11 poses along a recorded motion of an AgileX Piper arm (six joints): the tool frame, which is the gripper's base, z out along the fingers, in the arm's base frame.
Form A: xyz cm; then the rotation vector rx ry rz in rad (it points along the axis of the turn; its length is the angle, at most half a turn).
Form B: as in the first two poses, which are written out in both.
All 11 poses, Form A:
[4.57 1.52 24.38 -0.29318 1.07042 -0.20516]
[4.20 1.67 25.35 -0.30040 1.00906 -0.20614]
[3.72 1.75 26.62 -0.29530 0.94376 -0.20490]
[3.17 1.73 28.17 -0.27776 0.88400 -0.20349]
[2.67 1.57 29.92 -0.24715 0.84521 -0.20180]
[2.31 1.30 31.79 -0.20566 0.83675 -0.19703]
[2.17 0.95 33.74 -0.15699 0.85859 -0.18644]
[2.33 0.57 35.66 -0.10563 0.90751 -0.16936]
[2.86 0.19 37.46 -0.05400 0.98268 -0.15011]
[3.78 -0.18 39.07 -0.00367 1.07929 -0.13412]
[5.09 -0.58 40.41 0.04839 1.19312 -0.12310]
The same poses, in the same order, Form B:
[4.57 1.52 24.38 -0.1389 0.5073 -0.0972 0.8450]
[4.20 1.67 25.35 -0.1431 0.4807 -0.0982 0.8595]
[3.72 1.75 26.62 -0.1415 0.4521 -0.0982 0.8752]
[3.17 1.73 28.17 -0.1337 0.4256 -0.0980 0.8896]
[2.67 1.57 29.92 -0.1194 0.4084 -0.0975 0.8997]
[2.31 1.30 31.79 -0.0995 0.4049 -0.0953 0.9039]
[2.17 0.95 33.74 -0.0759 0.4152 -0.0902 0.9021]
[2.33 0.57 35.66 -0.0509 0.4376 -0.0817 0.8940]
[2.86 0.19 37.46 -0.0259 0.4713 -0.0720 0.8786]
[3.78 -0.18 39.07 -0.0017 0.5134 -0.0638 0.8557]
[5.09 -0.58 40.41 0.0228 0.5614 -0.0579 0.8252]

